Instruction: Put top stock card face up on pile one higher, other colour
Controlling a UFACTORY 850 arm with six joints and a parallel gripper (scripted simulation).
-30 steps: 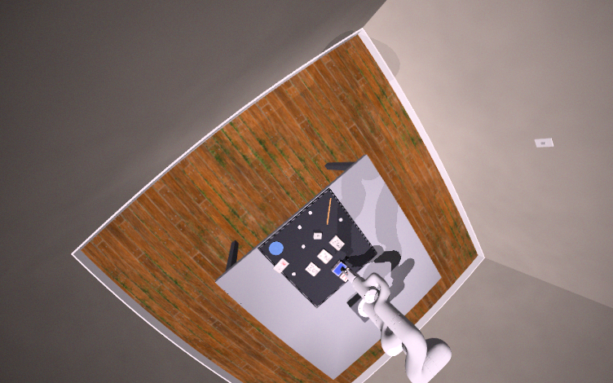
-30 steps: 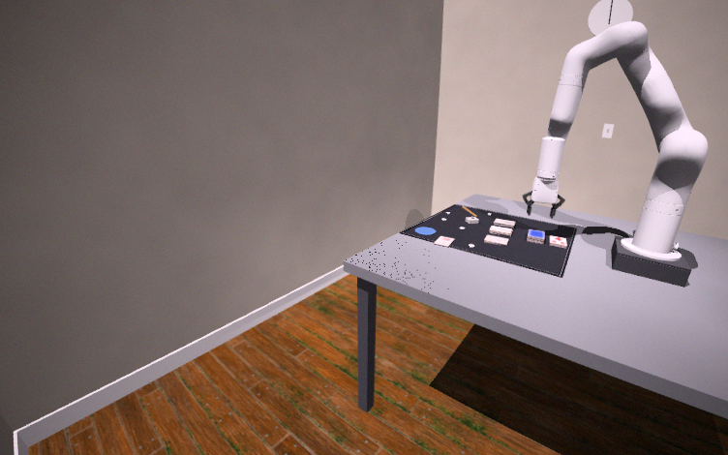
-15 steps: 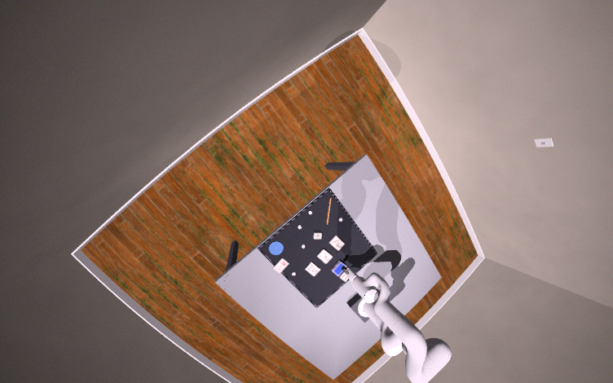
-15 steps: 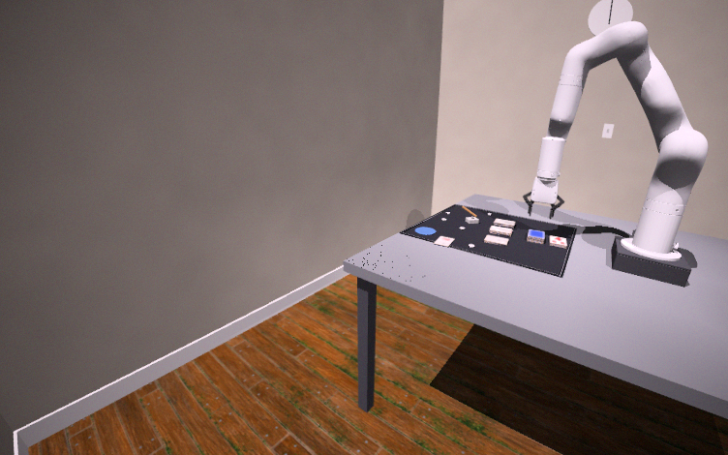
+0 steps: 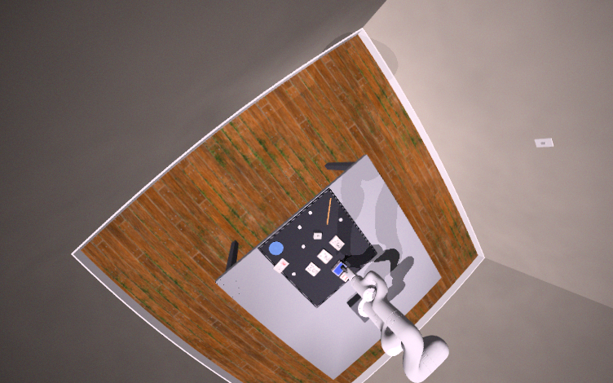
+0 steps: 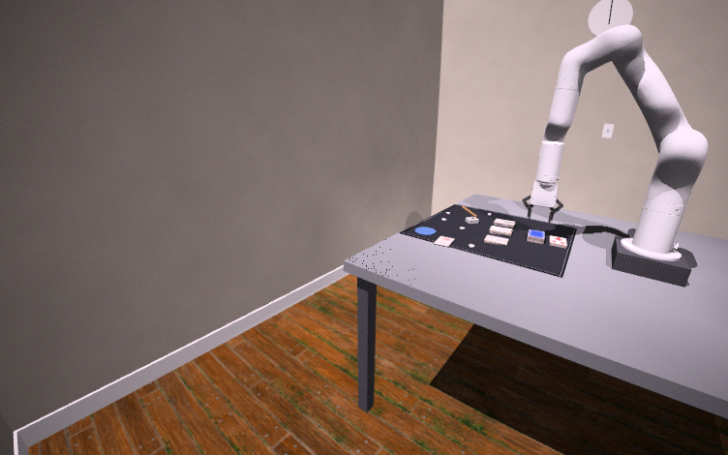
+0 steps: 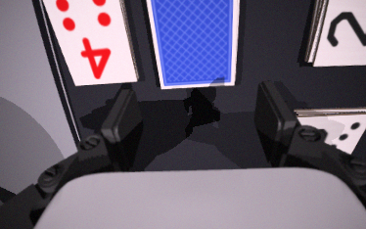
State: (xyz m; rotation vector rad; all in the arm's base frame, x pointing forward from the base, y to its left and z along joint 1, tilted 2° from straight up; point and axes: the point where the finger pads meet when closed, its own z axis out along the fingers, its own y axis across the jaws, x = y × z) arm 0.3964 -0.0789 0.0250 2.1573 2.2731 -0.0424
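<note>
Right now the red 4 card is 70 mm below my hand and 30 mm to the left of it. The rest, counted from my hand: black card cloth: 180 mm ahead, 100 mm below, 20 mm to the left; red 4: 90 mm behind, 80 mm below, 30 mm to the left; black 2: 150 mm ahead, 80 mm below, 30 mm to the left.
</note>
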